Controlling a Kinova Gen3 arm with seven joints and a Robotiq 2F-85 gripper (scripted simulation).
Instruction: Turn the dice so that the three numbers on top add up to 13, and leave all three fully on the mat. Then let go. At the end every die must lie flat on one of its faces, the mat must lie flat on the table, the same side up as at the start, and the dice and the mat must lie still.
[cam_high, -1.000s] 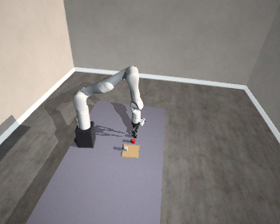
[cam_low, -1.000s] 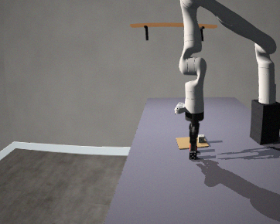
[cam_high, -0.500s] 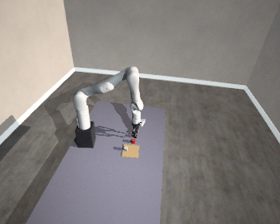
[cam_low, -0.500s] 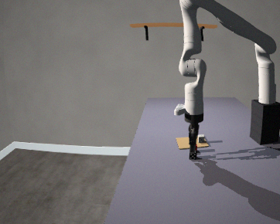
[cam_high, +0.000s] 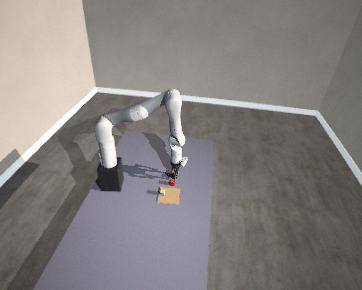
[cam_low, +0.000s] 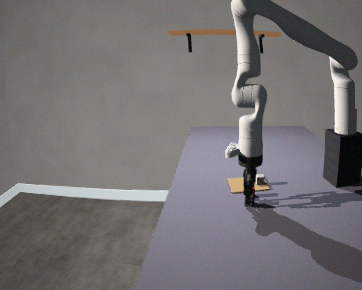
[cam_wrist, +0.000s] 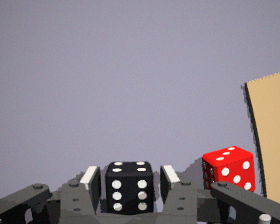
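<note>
Now: hand 10 mm above the black die. From my hand the other things lie so: tan mat: 10 mm behind, 180 mm to the right, 20 mm below; then red die: 10 mm behind, 70 mm to the right, 10 mm below; then white die: 50 mm behind, 180 mm to the right, 10 mm below.
</note>
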